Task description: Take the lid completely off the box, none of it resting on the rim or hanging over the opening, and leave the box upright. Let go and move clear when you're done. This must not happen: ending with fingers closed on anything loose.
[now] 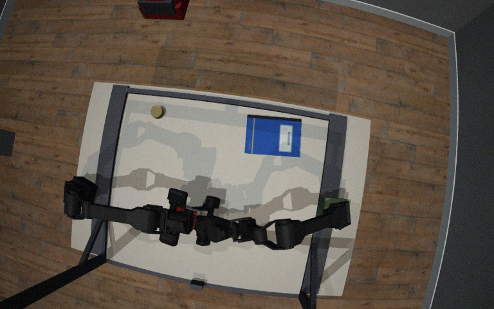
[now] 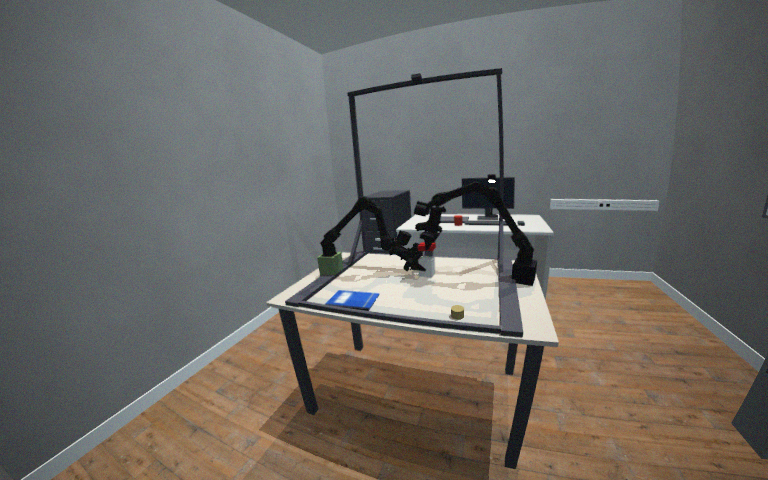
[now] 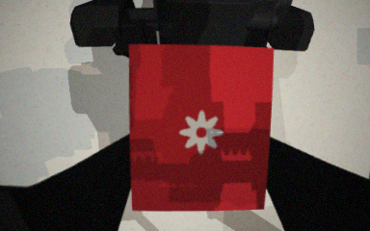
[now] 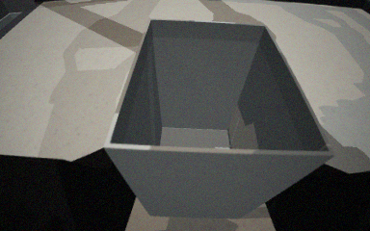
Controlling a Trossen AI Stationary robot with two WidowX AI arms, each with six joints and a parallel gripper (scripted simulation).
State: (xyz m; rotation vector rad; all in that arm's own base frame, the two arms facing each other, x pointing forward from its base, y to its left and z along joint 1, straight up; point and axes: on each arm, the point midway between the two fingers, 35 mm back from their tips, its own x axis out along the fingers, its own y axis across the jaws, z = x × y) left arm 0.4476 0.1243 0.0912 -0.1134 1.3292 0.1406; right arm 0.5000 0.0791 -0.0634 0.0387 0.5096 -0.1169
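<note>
The grey box lies 1 cm behind my left hand, 2 cm to the right of it and 14 cm below it. From my left hand the other things lie so: red lid 2 cm to the right, 3 cm below.
The grey box is 3 cm to the left of my right hand and 1 cm below it. Also, from my right hand: red lid (10 cm above, 3 cm to the left, 1 cm ahead).
</note>
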